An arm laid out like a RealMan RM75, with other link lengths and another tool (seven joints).
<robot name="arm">
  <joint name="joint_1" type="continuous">
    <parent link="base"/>
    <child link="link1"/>
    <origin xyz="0 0 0.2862" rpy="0 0 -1.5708"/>
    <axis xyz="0 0 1"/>
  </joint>
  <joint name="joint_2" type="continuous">
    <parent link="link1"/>
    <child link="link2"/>
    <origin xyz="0 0 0" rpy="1.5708 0 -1.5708"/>
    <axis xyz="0 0 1"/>
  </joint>
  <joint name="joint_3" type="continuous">
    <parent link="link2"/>
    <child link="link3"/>
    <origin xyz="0 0.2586 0" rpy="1.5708 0 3.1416"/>
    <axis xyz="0 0 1"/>
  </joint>
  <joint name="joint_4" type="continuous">
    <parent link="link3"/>
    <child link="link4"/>
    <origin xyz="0 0 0" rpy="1.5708 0 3.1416"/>
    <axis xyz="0 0 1"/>
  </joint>
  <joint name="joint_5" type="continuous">
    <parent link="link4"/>
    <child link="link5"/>
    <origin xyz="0 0.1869 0" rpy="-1.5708 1.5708 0"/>
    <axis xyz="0 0 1"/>
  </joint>
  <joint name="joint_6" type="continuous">
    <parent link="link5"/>
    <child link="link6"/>
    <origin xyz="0 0 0" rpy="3.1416 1.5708 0"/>
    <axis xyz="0 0 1"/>
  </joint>
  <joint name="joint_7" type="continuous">
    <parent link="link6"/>
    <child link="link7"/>
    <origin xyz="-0.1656 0 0" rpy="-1.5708 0 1.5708"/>
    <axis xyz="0 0 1"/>
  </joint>
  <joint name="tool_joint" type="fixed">
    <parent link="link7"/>
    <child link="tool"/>
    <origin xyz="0.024 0.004 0.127" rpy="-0.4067 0 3.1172"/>
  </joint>
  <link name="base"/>
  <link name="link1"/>
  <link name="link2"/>
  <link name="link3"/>
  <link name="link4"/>
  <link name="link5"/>
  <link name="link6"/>
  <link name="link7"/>
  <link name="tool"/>
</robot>
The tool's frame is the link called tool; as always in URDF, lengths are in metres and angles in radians. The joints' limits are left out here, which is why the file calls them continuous.
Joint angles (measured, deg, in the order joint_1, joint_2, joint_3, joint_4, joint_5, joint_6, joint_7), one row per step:
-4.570, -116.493, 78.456, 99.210, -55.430, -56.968, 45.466
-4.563, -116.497, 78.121, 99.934, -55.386, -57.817, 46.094
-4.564, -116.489, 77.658, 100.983, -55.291, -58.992, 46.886
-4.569, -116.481, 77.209, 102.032, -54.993, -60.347, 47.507
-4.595, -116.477, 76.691, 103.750, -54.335, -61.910, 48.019
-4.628, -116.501, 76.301, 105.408, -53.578, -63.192, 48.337
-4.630, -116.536, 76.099, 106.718, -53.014, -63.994, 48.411
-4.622, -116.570, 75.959, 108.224, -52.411, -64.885, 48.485
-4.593, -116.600, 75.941, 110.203, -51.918, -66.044, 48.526
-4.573, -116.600, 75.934, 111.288, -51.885, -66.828, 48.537
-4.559, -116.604, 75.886, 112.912, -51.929, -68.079, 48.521
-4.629, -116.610, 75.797, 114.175, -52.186, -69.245, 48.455
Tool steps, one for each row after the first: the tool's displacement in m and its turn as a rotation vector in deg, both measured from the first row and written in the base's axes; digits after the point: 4 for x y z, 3 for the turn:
0.0019, -0.0011, 0.0015, -0.225, 0.686, -0.750
0.0046, -0.0026, 0.0037, -0.502, 1.645, -1.774
0.0062, -0.0048, 0.0054, -0.931, 2.704, -2.597
0.0094, -0.0067, 0.0092, -1.125, 4.192, -3.743
0.0125, -0.0079, 0.0130, -1.143, 5.592, -4.745
0.0154, -0.0086, 0.0160, -1.027, 6.514, -5.467
0.0191, -0.0097, 0.0190, -0.936, 7.540, -6.321
0.0253, -0.0117, 0.0217, -0.977, 8.607, -7.555
0.0294, -0.0137, 0.0223, -1.184, 9.014, -8.273
0.0356, -0.0169, 0.0230, -1.551, 9.542, -9.335
0.0414, -0.0200, 0.0227, -2.018, 9.762, -10.227

